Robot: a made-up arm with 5 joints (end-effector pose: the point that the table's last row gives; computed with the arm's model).
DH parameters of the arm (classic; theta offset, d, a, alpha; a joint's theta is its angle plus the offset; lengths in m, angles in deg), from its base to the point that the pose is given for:
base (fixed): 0 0 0 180
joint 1: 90 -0.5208 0.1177 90
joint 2: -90 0.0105 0.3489 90
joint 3: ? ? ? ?
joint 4: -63.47 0 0.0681 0
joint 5: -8.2 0 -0.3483 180
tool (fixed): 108.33 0.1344 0 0
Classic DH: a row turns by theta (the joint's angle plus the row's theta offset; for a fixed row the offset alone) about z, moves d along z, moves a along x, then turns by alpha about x.
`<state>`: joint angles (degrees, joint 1 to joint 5).
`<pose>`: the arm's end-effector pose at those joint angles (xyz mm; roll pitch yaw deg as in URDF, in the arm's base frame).
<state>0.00 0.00 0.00 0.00 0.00</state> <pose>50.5 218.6 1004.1 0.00 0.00 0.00</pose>
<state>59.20 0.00 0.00 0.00 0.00</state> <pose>213.6 68.5 1004.1 0.00 0.00 -59.20</pose>
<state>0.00 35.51 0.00 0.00 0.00</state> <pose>50.5 -124.7 1109.6 35.51 0.00 0.00</pose>
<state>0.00 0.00 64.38 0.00 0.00</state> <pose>149.0 218.6 891.7 0.00 64.38 0.00</pose>
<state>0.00 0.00 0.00 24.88 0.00</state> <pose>156.6 160.3 1004.1 0.00 0.00 -24.88</pose>
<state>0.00 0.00 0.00 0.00 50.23</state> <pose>265.2 15.3 1004.1 0.00 0.00 -50.23</pose>
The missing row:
joint 3: -90 0.0666 0.0391 90
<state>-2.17 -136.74 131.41 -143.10 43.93</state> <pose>319.7 127.1 51.0 -41.75 49.78 -78.43</pose>
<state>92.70 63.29 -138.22 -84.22 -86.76</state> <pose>-381.9 -8.5 340.8 -109.84 8.96 -50.91</pose>
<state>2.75 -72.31 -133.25 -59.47 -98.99</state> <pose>61.8 -110.9 794.6 104.50 33.76 -42.70</pose>
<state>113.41 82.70 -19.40 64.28 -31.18</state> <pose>-606.0 129.9 870.6 82.01 30.42 -137.02</pose>
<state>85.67 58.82 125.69 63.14 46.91</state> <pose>-308.9 -46.4 462.7 -113.69 41.26 -160.24</pose>
